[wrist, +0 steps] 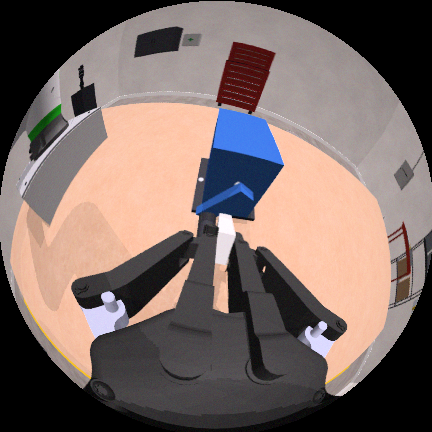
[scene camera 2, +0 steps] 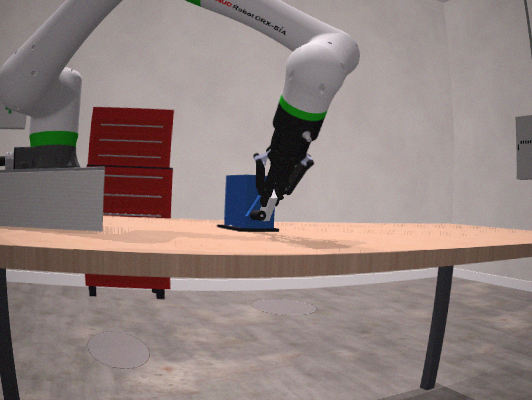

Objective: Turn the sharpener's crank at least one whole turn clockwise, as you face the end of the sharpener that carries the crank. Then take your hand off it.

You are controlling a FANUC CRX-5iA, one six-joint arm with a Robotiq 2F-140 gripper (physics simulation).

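Places are measured from the arm's base along level axes (x down, y right, z back), in millimetres.
Where they show: gripper, fingertip midpoint: (wrist: 222,224) (scene camera 2: 264,216); arm's base, origin of the base link: (wrist: 50,141) (scene camera 2: 52,173).
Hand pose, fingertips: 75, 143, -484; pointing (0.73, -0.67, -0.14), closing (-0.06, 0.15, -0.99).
Things, the pixels of their top centre, and the offset from my fingertips, as dx, dy, dz. "*": a spot on its surface instead. Level surfaces: height alone.
- blue box-shaped sharpener, surface spot: (wrist: 245,142) * -90, -54, -5
- black crank knob, middle of its top: (wrist: 207,224) (scene camera 2: 258,210) -13, +8, +21
- wooden table, its level: dx +38
The blue box-shaped sharpener (scene camera 2: 239,199) (wrist: 245,142) stands on its dark base plate (scene camera 2: 237,228) (wrist: 200,192). Its blue crank arm (scene camera 2: 253,205) (wrist: 220,199) slants down to the left across the crank end in the wrist view. The black crank knob (scene camera 2: 257,215) shows at the arm's lower end, beside the fingertips; in the wrist view it is partly hidden behind the left finger. My gripper (scene camera 2: 270,205) (wrist: 222,224) is shut and empty, its white pads together just to the right of the knob. Whether pads and knob touch cannot be told.
The wooden table (scene camera 2: 175,245) (wrist: 320,240) carries the sharpener. A grey pedestal (scene camera 2: 50,200) (wrist: 67,165) with the robot's base stands at the left. A red drawer cabinet (scene camera 2: 131,137) (wrist: 245,77) stands behind the table.
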